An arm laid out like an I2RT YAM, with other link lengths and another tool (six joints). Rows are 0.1 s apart.
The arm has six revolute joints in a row. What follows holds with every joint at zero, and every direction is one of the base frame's. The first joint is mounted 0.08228 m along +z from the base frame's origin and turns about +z. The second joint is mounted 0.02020 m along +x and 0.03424 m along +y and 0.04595 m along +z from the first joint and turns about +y. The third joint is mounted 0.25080 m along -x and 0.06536 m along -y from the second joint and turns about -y. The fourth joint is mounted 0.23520 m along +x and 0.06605 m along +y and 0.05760 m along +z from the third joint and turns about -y. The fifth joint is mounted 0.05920 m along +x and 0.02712 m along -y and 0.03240 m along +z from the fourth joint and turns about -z. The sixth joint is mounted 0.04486 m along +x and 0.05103 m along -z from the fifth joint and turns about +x. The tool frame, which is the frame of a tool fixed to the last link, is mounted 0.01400 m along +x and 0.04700 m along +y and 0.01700 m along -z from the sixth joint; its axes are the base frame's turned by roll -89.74, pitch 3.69 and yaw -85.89 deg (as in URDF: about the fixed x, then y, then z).
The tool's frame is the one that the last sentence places.
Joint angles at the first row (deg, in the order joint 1, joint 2, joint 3, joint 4, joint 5, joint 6):
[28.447, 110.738, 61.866, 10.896, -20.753, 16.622]
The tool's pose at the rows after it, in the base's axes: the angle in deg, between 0 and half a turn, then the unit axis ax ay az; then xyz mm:
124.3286, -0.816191, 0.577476, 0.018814, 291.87, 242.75, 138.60
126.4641, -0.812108, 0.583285, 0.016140, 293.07, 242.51, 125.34
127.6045, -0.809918, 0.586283, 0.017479, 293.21, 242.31, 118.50
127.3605, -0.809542, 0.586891, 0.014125, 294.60, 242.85, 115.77
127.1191, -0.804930, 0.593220, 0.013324, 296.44, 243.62, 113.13
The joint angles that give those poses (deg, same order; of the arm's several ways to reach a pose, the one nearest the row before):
[28.468, 112.070, 62.150, 10.655, -19.202, 16.207]
[28.469, 114.060, 62.149, 10.613, -18.087, 16.010]
[28.470, 115.109, 62.150, 10.502, -17.736, 16.011]
[28.469, 115.678, 62.151, 11.420, -17.474, 16.054]
[28.469, 116.312, 62.151, 12.382, -17.147, 16.863]

